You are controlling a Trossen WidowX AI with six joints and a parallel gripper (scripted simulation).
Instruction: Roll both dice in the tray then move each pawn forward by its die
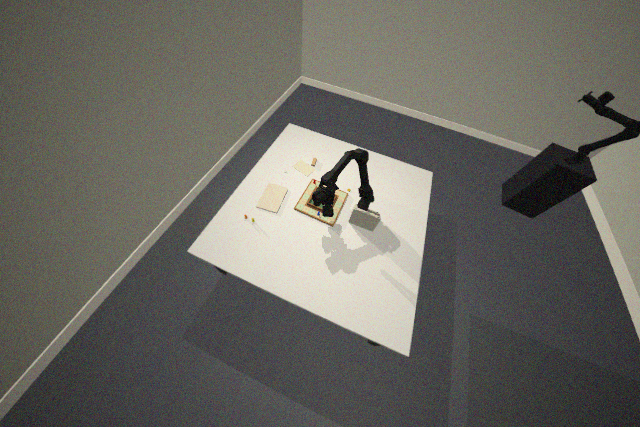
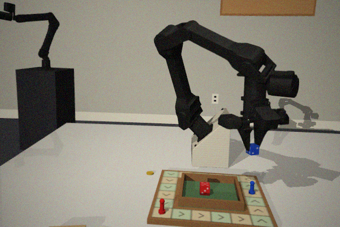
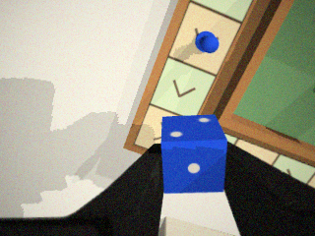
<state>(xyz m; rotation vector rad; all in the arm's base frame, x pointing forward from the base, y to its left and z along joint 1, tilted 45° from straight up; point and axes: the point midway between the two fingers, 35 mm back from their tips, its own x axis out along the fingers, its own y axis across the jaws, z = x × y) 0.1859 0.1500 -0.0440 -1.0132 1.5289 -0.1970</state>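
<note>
Right now the red pawn is 200 mm ahead of my gripper tip, 210 mm to the right of it and 90 mm below it. Also, from my gripper tip: blue pawn (40 mm ahead, 90 mm below); then yellow token (50 mm behind, 300 mm to the right, 110 mm below); then green tray (80 mm ahead, 110 mm to the right, 110 mm below).
</note>
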